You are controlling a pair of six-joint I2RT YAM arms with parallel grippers.
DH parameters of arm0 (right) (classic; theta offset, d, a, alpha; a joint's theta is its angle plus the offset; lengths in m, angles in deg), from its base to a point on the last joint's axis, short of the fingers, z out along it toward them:
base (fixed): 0 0 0 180
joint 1: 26.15 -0.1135 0.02 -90
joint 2: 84.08 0 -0.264 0
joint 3: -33.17 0 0.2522 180
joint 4: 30.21 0 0.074 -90
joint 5: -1.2 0 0 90
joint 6: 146.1 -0.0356 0 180
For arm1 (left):
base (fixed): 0 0 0 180
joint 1: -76.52 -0.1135 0.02 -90
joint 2: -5.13 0 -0.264 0
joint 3: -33.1 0 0.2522 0
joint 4: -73.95 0 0.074 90
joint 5: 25.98 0 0 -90
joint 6: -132.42 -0.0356 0 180
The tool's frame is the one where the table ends.
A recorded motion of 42 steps. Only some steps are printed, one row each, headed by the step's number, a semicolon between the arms.
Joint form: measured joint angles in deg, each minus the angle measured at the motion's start. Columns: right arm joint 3, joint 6, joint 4, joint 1, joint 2, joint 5; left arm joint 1, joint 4, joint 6, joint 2, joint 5, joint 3.
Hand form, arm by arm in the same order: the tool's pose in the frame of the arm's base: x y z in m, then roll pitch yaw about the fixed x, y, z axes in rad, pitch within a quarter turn. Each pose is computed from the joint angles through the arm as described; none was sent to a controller.
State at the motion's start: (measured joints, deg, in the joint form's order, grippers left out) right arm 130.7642 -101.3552 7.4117 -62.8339 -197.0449 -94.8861; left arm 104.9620 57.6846 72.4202 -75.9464 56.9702 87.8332
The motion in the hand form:
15: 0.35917 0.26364 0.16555 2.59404 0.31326 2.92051; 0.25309 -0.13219 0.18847 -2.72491 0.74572 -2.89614
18: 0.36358 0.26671 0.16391 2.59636 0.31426 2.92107; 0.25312 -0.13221 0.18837 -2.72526 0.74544 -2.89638
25: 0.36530 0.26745 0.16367 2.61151 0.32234 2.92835; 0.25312 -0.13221 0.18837 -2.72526 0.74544 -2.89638
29: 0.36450 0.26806 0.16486 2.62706 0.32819 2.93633; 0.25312 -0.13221 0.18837 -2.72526 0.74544 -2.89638
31: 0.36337 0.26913 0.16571 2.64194 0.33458 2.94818; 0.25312 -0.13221 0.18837 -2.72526 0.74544 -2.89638
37: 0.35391 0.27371 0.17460 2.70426 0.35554 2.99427; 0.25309 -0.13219 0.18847 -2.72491 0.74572 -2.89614
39: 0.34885 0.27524 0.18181 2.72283 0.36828 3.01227; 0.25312 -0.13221 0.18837 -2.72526 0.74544 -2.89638
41: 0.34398 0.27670 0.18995 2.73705 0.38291 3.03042; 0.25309 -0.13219 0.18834 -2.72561 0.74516 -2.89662
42: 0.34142 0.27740 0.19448 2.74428 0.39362 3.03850; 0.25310 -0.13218 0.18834 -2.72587 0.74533 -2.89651
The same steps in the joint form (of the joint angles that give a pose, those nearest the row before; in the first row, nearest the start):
15: 0.50 -0.63 -3.15 1.09 -5.90 -2.56; 0.00 0.00 0.00 0.02 0.11 0.00
18: 2.05 -0.57 -2.78 1.09 -7.15 -2.45; 0.00 0.00 0.00 0.00 0.11 0.00
25: 2.86 0.06 -2.05 1.09 -7.63 -1.79; 0.00 0.00 0.00 0.00 0.11 0.00
29: 3.21 0.52 -1.20 0.92 -7.58 -1.11; 0.00 0.00 0.00 0.00 0.11 0.00
31: 3.50 1.11 -0.48 0.68 -7.56 -0.52; 0.00 0.00 0.00 0.00 0.11 0.00
37: 4.26 2.86 3.24 -0.72 -6.38 2.14; 0.00 0.00 0.00 0.02 0.11 0.00
39: 4.44 3.52 4.70 -1.36 -5.33 3.17; 0.00 0.00 0.00 0.00 0.11 0.00
41: 4.68 4.22 6.03 -1.97 -4.22 4.07; 0.00 -0.02 0.00 0.00 0.11 0.00
42: 4.76 4.57 6.60 -2.30 -3.58 4.68; 0.00 -0.02 0.00 0.00 0.09 0.00

